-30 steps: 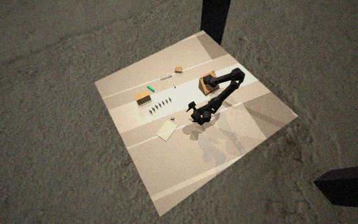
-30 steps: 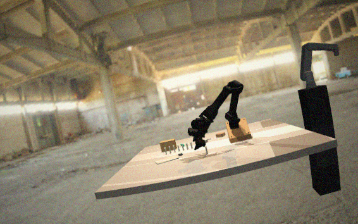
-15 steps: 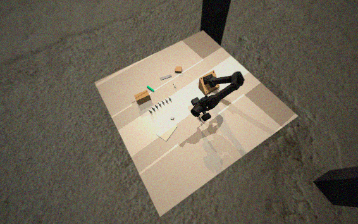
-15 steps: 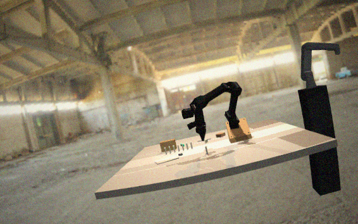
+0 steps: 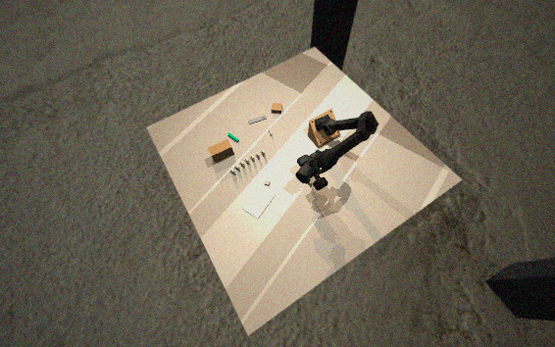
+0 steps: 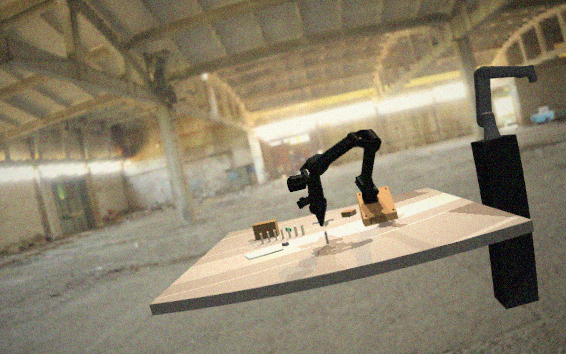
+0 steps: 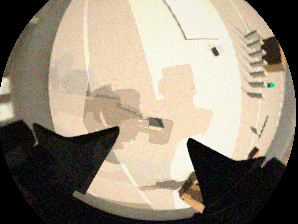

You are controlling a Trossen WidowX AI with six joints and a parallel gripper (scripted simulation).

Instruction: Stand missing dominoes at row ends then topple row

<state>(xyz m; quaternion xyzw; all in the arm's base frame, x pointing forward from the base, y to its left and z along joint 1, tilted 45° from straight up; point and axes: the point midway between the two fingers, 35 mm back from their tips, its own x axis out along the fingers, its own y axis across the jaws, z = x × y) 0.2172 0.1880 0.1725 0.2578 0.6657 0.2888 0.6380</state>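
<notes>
My gripper tip is now 540 mm to the left of the grey bar, 80 mm above it and 50 mm short of it. From my gripper tip the other things lie so: brown box: 410 mm to the right, 330 mm ahead, 40 mm below; then flat pale card: 280 mm ahead, 80 mm below, 50 mm to the right; then small dark piece: 190 mm ahead, 120 mm to the right, 70 mm below.
</notes>
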